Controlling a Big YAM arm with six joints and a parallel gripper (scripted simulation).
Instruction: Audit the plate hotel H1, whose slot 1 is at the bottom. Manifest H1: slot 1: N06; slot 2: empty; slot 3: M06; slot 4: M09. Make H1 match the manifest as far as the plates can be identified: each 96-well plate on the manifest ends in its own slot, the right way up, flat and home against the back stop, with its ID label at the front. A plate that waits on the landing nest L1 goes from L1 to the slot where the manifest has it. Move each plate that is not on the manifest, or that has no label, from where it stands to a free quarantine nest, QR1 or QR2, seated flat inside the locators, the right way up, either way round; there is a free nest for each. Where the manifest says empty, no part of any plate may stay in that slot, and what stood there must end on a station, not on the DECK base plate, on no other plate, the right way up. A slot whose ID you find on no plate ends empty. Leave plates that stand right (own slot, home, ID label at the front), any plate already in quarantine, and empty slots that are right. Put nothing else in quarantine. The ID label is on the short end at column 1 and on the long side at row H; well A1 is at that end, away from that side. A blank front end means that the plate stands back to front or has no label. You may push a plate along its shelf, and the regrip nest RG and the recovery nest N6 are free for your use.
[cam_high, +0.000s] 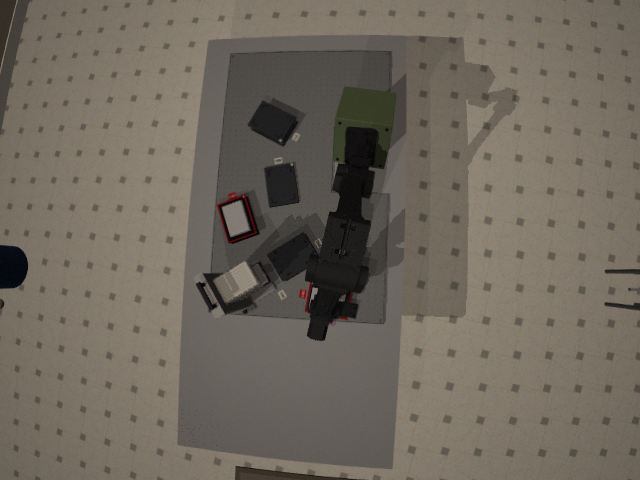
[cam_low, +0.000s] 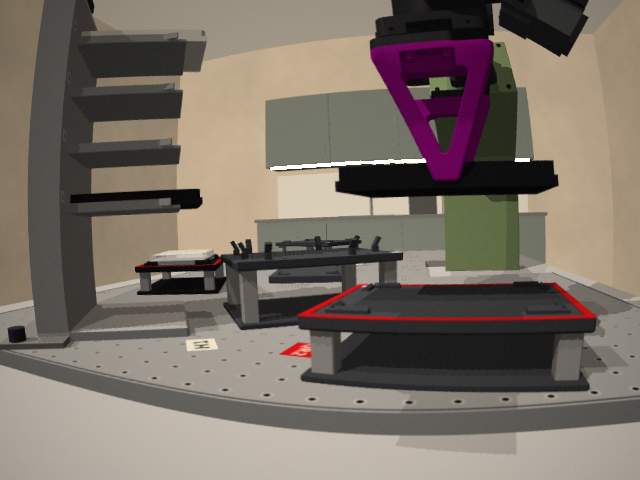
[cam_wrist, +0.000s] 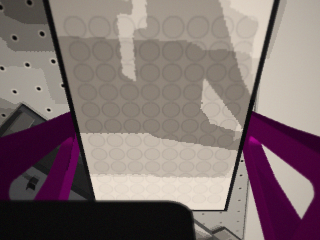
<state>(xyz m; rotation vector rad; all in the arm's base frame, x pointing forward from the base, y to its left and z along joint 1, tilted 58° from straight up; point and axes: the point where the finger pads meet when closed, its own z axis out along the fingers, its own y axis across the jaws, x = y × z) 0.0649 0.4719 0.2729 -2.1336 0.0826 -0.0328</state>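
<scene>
My gripper is now 80 mm above the quarantine nest QR2. Round my hand: regrip nest RG: 150 mm ahead, 140 mm to the right, 60 mm below; QR2 tag: 120 mm below, 110 mm ahead; A1 mark: 140 mm to the right, 60 mm below, 60 mm ahead.
</scene>
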